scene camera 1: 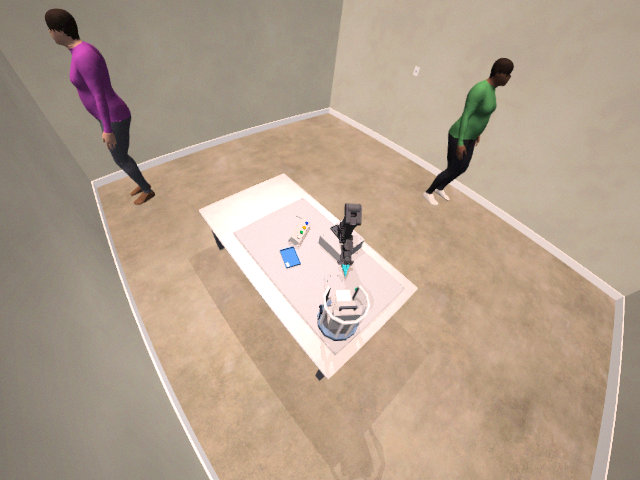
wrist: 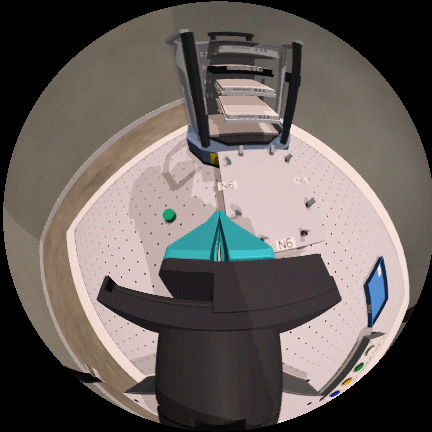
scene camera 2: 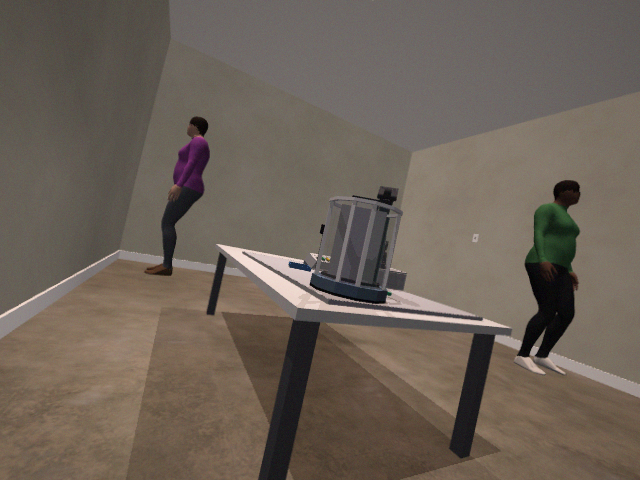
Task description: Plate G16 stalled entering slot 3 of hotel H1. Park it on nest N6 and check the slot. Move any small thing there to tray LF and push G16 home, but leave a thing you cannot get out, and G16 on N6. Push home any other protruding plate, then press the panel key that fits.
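Places are measured from the arm's base along level axes (x back, y right, z up), in metres.
Pixels of known places: gripper, between the fingertips: (scene camera 1: 345, 276) (wrist: 218, 216); arm's base, origin of its link: (scene camera 1: 341, 235).
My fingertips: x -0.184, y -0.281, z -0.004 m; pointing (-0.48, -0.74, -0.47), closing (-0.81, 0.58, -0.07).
Ahead of a thing's pixels: the offset from my fingertips to its top centre.
My gripper (scene camera 1: 345, 276) (wrist: 218, 216) is shut and empty, its teal tips low beside the near left part of nest N6 @[dx -0.082, dy -0.007, dz -0.012 m] (wrist: 270, 195) in the wrist view. N6 is a bare pale plate with grey posts. Hotel H1 (scene camera 1: 338, 335) (scene camera 2: 346, 287) (wrist: 196, 95) stands beyond it on a blue base. The black plate G16 @[dx -0.161, dy -0.168, dz +0.115 m] (wrist: 235, 70) is in the hotel, above two pale plates @[dx -0.174, dy -0.168, dz +0.072 m] (wrist: 245, 87) @[dx -0.160, dy -0.144, dz +0.031 m] (wrist: 248, 106) and below a grey one @[dx -0.175, dy -0.167, dz +0.154 m] (wrist: 242, 51). How far each plate sticks out, and what is in slot 3 behind G16, is unclear. The key panel @[dx -0.029, dy +0.506, dz -0.004 m] (scene camera 1: 300, 234) has white, green, yellow and blue keys.
A blue tray @[dx -0.200, dy +0.356, dz -0.071 m] (scene camera 1: 290, 257) (scene camera 2: 299, 266) (wrist: 377, 291) lies near the panel; its label is unreadable. A green round knob @[dx +0.046, dy -0.087, dz -0.076 m] (wrist: 169, 215) is on the perforated board, left of N6 in the wrist view. Two dark front posts flank the plates. Two people stand away from the table.
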